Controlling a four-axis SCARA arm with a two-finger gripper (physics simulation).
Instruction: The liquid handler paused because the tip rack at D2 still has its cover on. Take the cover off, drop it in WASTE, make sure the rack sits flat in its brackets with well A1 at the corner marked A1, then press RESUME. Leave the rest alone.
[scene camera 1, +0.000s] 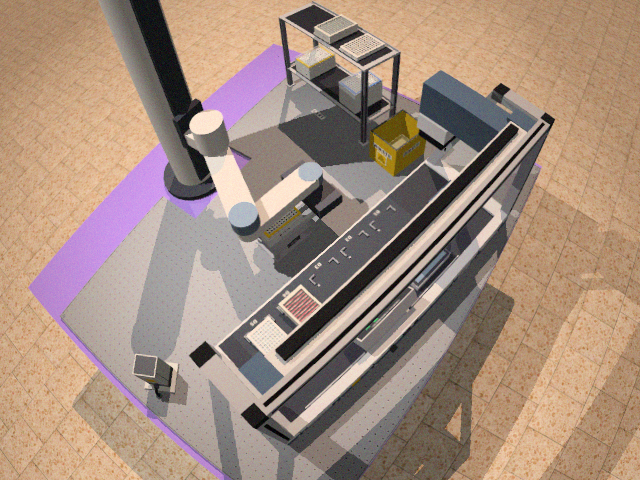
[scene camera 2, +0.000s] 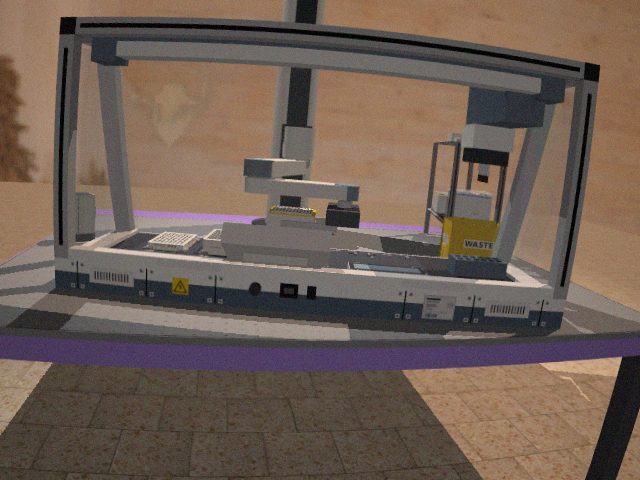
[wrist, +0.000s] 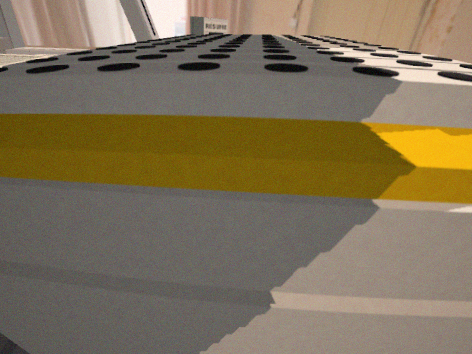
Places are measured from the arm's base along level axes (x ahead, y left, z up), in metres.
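Pixels of known places: arm's base, link origin: (scene camera 1: 196, 172).
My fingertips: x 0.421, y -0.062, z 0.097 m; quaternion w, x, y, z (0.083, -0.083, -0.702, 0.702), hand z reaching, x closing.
Note:
Ahead of a thing's pixels: the offset from my fingertips to its top centre. "spot": to the spot under its first point.
The tip rack @(dz +0.036, dx +0.006, dy +0.024 m) (scene camera 1: 281, 222) (scene camera 2: 292, 212) (wrist: 200, 155), with a yellow band and rows of dark holes, is behind the deck, off D2. No cover shows on it. Its lower part is hidden in scene camera 2, so I cannot tell whether it touches the table. My gripper (scene camera 1: 309, 212) (scene camera 2: 321, 222) is low at the rack's end, fingers shut on the rack, mostly hidden. The D2 site @(spot: dz -0.032, dx +0.202, dy +0.104 m) (scene camera 1: 347, 238) shows bare brackets. A pale, clear piece @(dz -0.054, dx +0.149, dy +0.506 m) (scene camera 1: 399, 141) lies inside the yellow WASTE bin @(dz +0.051, dx +0.144, dy +0.504 m) (scene camera 1: 395, 159) (scene camera 2: 467, 237). The RESUME box @(dz +0.046, dx -0.001, dy -0.557 m) (scene camera 1: 146, 365) (wrist: 216, 26) stands beyond the deck's far end.
A red-striped rack @(dz -0.001, dx +0.240, dy -0.153 m) (scene camera 1: 300, 304) and a white plate (scene camera 1: 267, 334) (scene camera 2: 173, 240) sit on the deck. The deck's frame and black rail (scene camera 1: 398, 240) run above its sites. A blue pipetting head (scene camera 1: 460, 111) (scene camera 2: 504, 108) hangs near WASTE. A two-level shelf @(spot: dz +0.113, dx +0.021, dy +0.480 m) (scene camera 1: 364, 105) holds boxes and plates.

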